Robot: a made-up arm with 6 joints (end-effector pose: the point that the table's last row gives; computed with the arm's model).
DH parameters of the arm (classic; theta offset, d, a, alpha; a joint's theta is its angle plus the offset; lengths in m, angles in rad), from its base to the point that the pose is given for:
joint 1: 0 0.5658 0.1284 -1.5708
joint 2: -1.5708 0 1.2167 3.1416
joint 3: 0 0 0.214 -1.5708
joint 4: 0 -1.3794 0 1.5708
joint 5: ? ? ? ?
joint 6: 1.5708 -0.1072 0 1.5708
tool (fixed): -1.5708 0 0 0
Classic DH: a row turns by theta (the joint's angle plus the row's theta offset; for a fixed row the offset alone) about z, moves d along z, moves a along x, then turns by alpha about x.
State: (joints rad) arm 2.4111 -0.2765 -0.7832 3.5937 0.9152 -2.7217
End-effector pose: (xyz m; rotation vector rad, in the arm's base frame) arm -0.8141 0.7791 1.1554 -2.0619 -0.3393 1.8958
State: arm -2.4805 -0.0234 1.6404 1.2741 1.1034 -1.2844
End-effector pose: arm 0.2722 0.0957 3.1812 -1.9846 0.2716 -0.7988
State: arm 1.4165 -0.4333 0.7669 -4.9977 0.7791 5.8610
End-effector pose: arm -0.0829 -0.0625 3.1121 0.1947 -2.0912 0.9397
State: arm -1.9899 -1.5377 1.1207 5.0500 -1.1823 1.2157
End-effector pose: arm 1.0741 2.1809 1.1054 -2.4042 0.0292 -0.6535
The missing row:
joint 5: 0 0 0 -1.5708
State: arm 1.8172 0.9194 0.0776 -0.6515 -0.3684 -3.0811
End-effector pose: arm -0.5638 2.1454 0.3222 1.4457 1.5943 -1.5227
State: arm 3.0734 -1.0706 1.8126 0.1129 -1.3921 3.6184
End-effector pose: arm 2.3146 -0.1462 1.4011 -0.5257 -1.6241 -0.3778
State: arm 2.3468 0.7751 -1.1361 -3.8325 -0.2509 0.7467
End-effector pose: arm -0.4822 0.5155 -0.0415 0.6042 1.2975 -0.4751
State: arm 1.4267 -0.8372 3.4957 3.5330 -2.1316 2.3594
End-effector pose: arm -0.1762 -0.9733 0.0418 0.8441 0.6799 1.7084
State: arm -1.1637 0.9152 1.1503 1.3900 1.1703 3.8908
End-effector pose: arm 1.0477 -2.1847 1.8640 0.6720 -0.2292 0.1307
